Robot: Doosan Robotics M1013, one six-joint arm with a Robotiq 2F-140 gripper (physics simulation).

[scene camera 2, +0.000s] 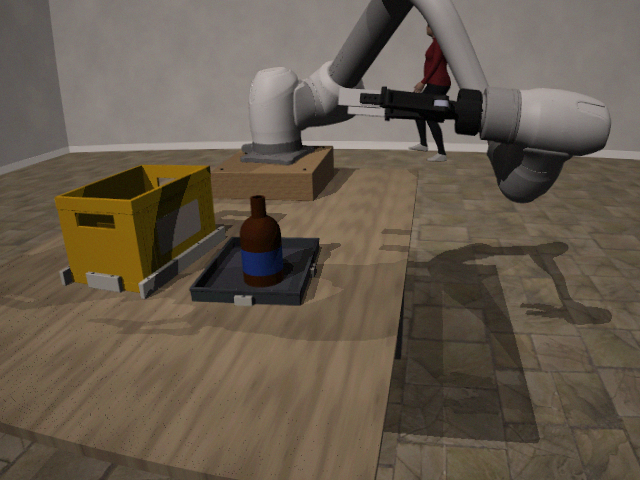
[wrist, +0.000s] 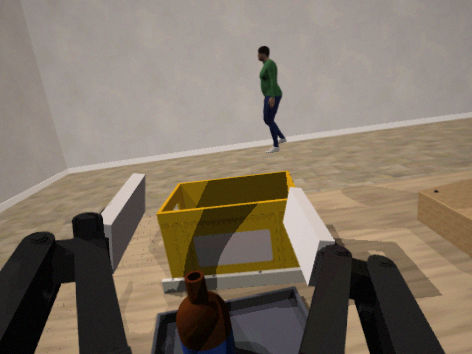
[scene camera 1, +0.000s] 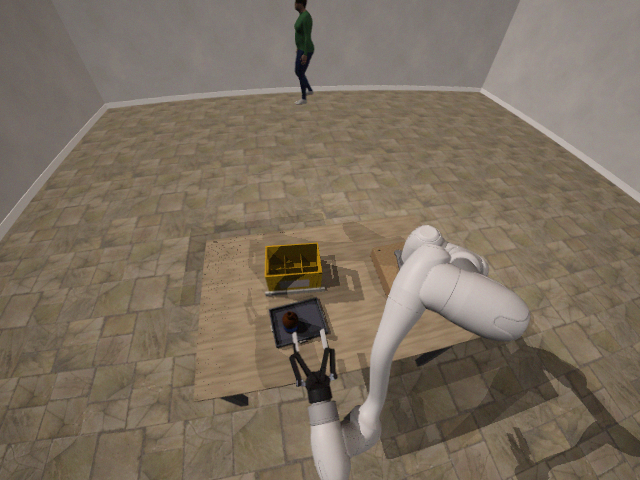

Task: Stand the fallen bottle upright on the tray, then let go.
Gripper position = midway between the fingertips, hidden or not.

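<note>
Visible: a pale rail point(wrist: 288, 275) and a brown bottle point(scene camera 2: 260, 236). The gripper appears at point(scene camera 2: 344, 101), point(scene camera 1: 308, 331) and point(wrist: 216, 199).
</note>
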